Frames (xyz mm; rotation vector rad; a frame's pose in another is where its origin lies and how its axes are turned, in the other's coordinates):
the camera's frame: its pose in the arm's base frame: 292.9 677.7 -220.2 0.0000 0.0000 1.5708
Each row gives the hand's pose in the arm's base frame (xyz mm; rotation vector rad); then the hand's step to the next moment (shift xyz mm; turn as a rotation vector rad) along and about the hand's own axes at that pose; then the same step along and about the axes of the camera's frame.
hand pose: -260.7 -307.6 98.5 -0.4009 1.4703 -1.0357
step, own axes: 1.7 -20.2 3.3 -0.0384 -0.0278 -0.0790
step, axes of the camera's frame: -13.4 3.8 15.1 0.0426 0.0739 0.0348
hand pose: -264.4 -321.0 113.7 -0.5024 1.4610 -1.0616
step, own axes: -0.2 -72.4 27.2 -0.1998 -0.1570 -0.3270
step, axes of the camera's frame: -44.0 -6.2 63.3 0.1891 0.3088 0.2009
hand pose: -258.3 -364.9 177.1 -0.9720 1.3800 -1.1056
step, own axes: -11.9 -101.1 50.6 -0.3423 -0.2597 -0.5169
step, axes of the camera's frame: -17.7 -49.3 100.9 0.3218 0.4858 0.3351
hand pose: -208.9 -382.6 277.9 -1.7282 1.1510 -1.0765
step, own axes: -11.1 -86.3 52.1 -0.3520 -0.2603 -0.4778
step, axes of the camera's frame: 42.7 -70.5 59.0 0.3369 0.4514 0.3204
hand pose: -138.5 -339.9 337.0 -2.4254 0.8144 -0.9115
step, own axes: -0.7 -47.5 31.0 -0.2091 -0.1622 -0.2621
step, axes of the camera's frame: 41.0 -38.9 4.8 0.2096 0.2502 0.1794
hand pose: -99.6 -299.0 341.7 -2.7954 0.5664 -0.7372
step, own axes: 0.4 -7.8 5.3 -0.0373 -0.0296 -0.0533
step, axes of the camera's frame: 7.4 -5.5 -2.2 0.0374 0.0477 0.0378
